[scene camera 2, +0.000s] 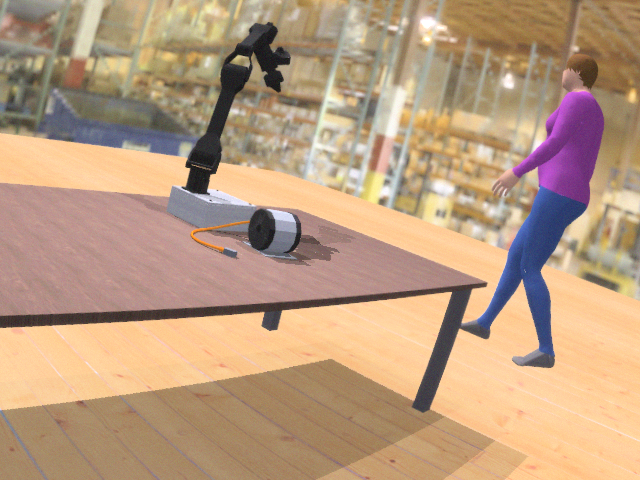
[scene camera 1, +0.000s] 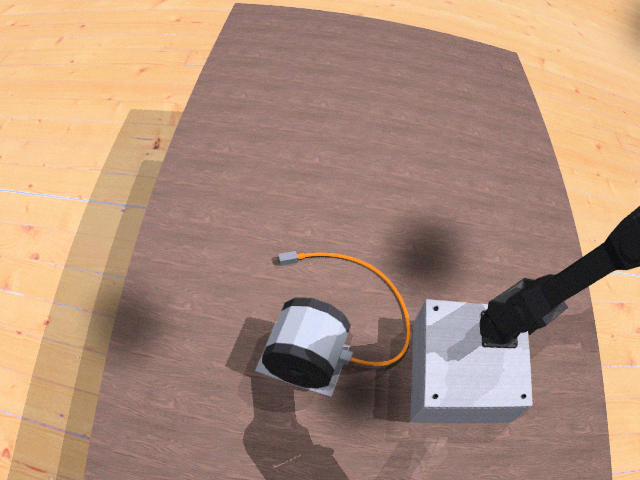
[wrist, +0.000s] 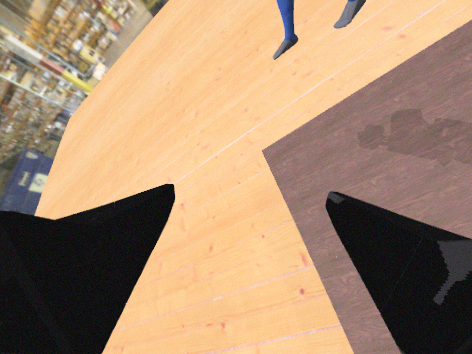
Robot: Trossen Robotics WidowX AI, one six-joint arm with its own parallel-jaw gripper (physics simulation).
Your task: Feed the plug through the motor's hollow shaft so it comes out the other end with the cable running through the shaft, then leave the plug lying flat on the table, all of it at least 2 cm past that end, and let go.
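Frame: origin at the arm's base, x ahead, y left, z up, level; millimetres.
Seen in the pictures: gripper, fingertip midpoint: (scene camera 2: pixel 276 84) (wrist: pixel 251 195); arm's base, origin of the base link: (scene camera 2: pixel 195 191) (scene camera 1: pixel 499 330).
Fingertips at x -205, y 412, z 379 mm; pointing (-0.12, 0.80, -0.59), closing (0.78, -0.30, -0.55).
Pixels of each thing's middle, then the offset from my fingertips to it. "spot": a spot on its surface instead. Level surfaces: height alone.
- grey plug, body centre: (scene camera 1: pixel 287 258) (scene camera 2: pixel 230 252) dz -450, dx +542, dy -549 mm
- small grey fitting, surface spot: (scene camera 1: pixel 345 354) spot: dz -396, dx +446, dy -360 mm
- motor, surface spot: (scene camera 1: pixel 308 338) spot: dz -354, dx +502, dy -357 mm
- thin grey plate, surface spot: (scene camera 1: pixel 330 391) spot: dz -455, dx +456, dy -321 mm
- wooden table, its level: dz -456 mm
The grey plug (scene camera 1: pixel 287 257) (scene camera 2: pixel 230 252) lies on the table beside the motor. The orange cable (scene camera 1: pixel 391 289) (scene camera 2: pixel 202 240) curves from the plug around to a small grey fitting (scene camera 1: pixel 345 354) on the motor's side. The motor (scene camera 1: pixel 308 338) (scene camera 2: pixel 281 230), a pale cylinder with black end rings, lies sideways on a thin grey plate (scene camera 1: pixel 330 391). The cable runs outside the motor; the bore is too dark to see into. My gripper (wrist: pixel 251 195) is open and empty. In scene camera 2 it is high above the table, well away from the plug; it does not show in scene camera 1.
The arm stands on a pale box-shaped base (scene camera 1: pixel 475 372) (scene camera 2: pixel 191 206), to the right of the motor in scene camera 1. The wooden table (scene camera 1: pixel 336 129) (scene camera 2: pixel 129 279) (wrist: pixel 320 175) has its corner under the fingers in the wrist view. A person (scene camera 2: pixel 571 144) is beyond the table.
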